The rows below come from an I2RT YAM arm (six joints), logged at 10 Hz.
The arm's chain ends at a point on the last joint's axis. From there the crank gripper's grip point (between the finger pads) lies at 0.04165 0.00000 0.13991 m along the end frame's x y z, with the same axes.
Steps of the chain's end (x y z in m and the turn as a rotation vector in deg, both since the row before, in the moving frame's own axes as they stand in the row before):
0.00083, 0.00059, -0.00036, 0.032, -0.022, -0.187
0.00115, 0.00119, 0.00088, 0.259, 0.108, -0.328
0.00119, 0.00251, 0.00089, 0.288, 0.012, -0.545
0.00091, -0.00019, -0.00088, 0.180, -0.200, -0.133
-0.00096, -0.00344, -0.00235, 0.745, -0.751, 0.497
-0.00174, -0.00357, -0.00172, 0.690, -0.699, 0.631
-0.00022, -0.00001, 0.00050, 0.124, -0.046, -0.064
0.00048, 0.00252, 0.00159, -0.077, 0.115, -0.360
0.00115, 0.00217, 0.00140, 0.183, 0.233, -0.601
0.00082, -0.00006, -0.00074, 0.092, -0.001, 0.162
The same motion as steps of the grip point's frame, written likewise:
0.00078, 0.00038, -0.00034, 0.032, -0.022, -0.187
0.00141, 0.00032, 0.00080, 0.259, 0.108, -0.328
0.00121, 0.00141, 0.00088, 0.288, 0.012, -0.545
0.00042, -0.00073, -0.00074, 0.180, -0.200, -0.133
-0.00279, -0.00491, -0.00183, 0.745, -0.751, 0.497
-0.00344, -0.00481, -0.00123, 0.690, -0.699, 0.631
-0.00033, -0.00036, 0.00053, 0.124, -0.046, -0.064
0.00076, 0.00245, 0.00151, -0.077, 0.115, -0.360
0.00171, 0.00128, 0.00123, 0.183, 0.233, -0.601
0.00082, -0.00017, -0.00074, 0.092, -0.001, 0.162

